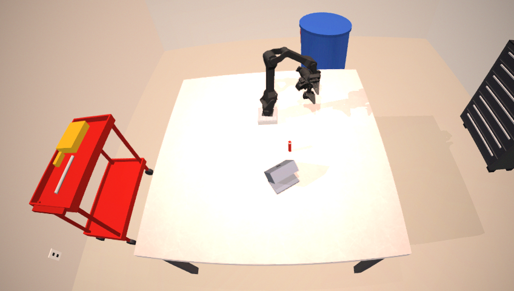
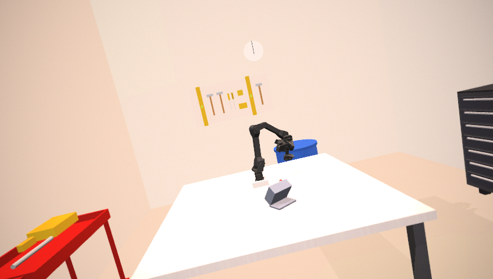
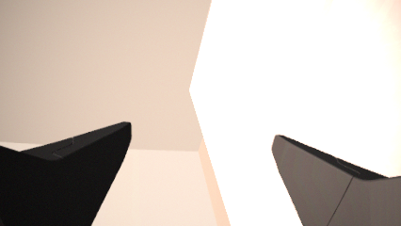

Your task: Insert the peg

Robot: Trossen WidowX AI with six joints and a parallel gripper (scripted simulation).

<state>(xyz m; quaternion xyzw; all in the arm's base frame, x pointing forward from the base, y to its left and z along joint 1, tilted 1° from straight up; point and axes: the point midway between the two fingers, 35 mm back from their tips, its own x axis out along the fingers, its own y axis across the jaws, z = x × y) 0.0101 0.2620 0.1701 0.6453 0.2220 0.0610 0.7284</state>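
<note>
Now: the red square peg 20 cm ahead of my gripper tip, 14 cm below it and 12 cm to the right of it. From my gripper tip the other things lie so: sloped panel (37 cm ahead, 15 cm to the right, 13 cm below).
</note>
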